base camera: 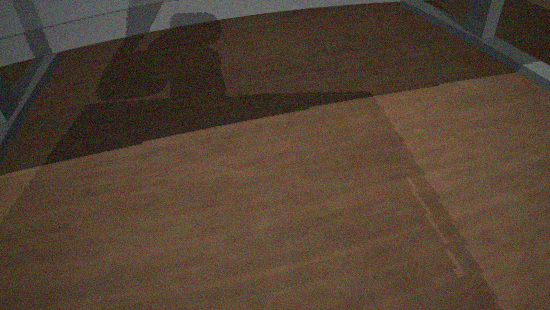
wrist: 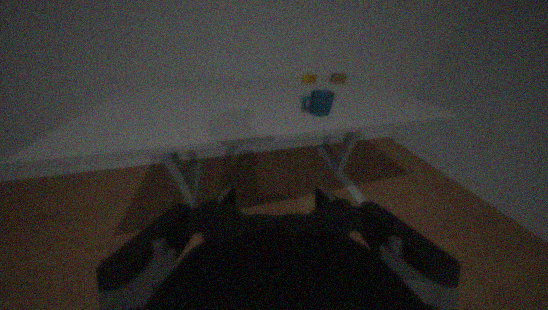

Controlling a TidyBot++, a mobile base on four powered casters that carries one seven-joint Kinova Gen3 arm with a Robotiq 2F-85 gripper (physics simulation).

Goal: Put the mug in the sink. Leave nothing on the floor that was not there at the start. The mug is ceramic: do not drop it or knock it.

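Frame: origin at the arm's base, x down, y right, z back, level; centimetres.
Seen in the pictures: gripper, between the fingertips: (wrist: 275, 196).
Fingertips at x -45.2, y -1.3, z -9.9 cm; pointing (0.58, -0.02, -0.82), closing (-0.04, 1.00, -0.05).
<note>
Offsets run from my fingertips to a thing's top centre. "pt": to the spot under its first point. Level surfaces: height alone.
A blue mug {dz -52.4, dx +4.9, dy +15.8 cm} (wrist: 321, 103) stands on the white table top {dx +12.9 cm} (wrist: 150, 125) in the wrist view, right of the middle and not far from the front edge, its handle pointing left. My gripper (wrist: 275, 196) is open, with nothing between its fingers. It is in front of the table, well short of the mug. The mug does not show in the base camera view. The sink does not show in either view.
Two small yellow blocks {dz -102.4, dx +8.4, dy +20.0 cm} (wrist: 309, 79) (wrist: 338, 78) lie behind the mug. Table legs {pt dz -50.0, dx +59.3, dy -59.8 cm} (wrist: 178, 177) (wrist: 351, 187) stand below the top. In the base camera view, table feet (base camera: 30, 95) (base camera: 475, 40) run along both sides of the brown floor {dx +84.9 cm} (base camera: 250, 200). A wall (wrist: 500, 165) rises at the right.
</note>
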